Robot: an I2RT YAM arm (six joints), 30 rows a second.
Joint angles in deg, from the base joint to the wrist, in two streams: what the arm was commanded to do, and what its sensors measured. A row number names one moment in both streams.
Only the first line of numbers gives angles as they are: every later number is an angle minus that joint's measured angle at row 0.
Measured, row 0:
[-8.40, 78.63, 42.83, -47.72, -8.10, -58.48]
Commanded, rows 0 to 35:
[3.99, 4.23, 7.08, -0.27, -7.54, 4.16]
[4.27, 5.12, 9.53, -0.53, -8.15, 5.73]
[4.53, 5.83, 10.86, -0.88, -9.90, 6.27]
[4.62, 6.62, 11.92, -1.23, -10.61, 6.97]
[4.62, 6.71, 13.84, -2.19, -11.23, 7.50]
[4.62, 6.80, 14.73, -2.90, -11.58, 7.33]
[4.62, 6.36, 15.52, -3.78, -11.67, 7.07]
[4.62, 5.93, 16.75, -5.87, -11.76, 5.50]
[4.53, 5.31, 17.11, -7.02, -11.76, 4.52]
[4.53, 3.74, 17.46, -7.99, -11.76, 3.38]
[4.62, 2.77, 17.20, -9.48, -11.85, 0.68]
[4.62, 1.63, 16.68, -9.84, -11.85, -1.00]
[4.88, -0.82, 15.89, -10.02, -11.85, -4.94]
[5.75, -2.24, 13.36, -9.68, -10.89, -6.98]
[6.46, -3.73, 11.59, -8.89, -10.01, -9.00]
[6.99, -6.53, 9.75, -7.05, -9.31, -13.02]
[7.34, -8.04, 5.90, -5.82, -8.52, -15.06]
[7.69, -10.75, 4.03, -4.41, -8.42, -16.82]
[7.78, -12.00, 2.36, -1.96, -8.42, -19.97]
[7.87, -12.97, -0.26, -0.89, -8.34, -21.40]
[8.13, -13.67, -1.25, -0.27, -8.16, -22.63]
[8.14, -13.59, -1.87, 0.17, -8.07, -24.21]
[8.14, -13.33, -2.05, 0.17, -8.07, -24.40]
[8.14, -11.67, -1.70, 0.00, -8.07, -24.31]
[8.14, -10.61, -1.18, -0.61, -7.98, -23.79]
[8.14, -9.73, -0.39, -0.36, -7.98, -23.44]
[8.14, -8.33, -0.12, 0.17, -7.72, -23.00]
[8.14, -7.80, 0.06, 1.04, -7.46, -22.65]
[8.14, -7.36, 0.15, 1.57, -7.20, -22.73]
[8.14, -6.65, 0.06, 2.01, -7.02, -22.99]
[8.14, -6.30, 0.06, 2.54, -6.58, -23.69]
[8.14, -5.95, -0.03, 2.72, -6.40, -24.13]
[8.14, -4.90, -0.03, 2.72, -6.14, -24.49]
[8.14, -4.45, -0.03, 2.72, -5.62, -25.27]
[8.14, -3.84, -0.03, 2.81, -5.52, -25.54]
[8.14, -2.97, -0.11, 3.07, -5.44, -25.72]
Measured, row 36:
[7.89, -5.11, -1.77, 1.24, -6.84, -23.01]
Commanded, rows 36 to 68:
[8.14, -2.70, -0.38, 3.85, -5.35, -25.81]
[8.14, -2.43, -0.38, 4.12, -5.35, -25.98]
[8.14, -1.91, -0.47, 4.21, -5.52, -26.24]
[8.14, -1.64, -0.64, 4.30, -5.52, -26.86]
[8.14, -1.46, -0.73, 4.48, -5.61, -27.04]
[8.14, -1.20, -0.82, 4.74, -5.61, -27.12]
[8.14, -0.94, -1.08, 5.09, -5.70, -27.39]
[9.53, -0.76, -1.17, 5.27, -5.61, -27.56]
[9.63, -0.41, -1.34, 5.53, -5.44, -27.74]
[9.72, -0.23, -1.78, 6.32, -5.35, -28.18]
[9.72, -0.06, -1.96, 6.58, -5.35, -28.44]
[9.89, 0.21, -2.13, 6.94, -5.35, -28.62]
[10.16, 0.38, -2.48, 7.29, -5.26, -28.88]
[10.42, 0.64, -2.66, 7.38, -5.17, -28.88]
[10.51, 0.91, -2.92, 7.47, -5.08, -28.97]
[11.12, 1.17, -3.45, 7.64, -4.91, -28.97]
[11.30, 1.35, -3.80, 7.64, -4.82, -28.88]
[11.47, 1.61, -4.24, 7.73, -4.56, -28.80]
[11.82, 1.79, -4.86, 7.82, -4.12, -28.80]
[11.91, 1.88, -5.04, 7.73, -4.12, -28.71]
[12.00, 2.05, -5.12, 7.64, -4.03, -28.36]
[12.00, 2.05, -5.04, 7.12, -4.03, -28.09]
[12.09, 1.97, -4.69, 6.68, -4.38, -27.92]
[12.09, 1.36, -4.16, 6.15, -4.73, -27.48]
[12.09, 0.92, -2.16, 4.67, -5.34, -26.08]
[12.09, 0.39, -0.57, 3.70, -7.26, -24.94]
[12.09, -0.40, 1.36, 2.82, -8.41, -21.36]
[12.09, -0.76, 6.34, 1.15, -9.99, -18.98]
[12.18, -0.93, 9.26, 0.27, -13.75, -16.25]
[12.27, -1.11, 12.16, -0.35, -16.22, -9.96]
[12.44, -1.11, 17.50, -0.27, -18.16, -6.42]
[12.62, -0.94, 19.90, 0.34, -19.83, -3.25]
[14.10, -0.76, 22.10, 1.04, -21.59, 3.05]
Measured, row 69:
[12.02, 0.63, 9.88, -0.40, -11.34, -15.65]
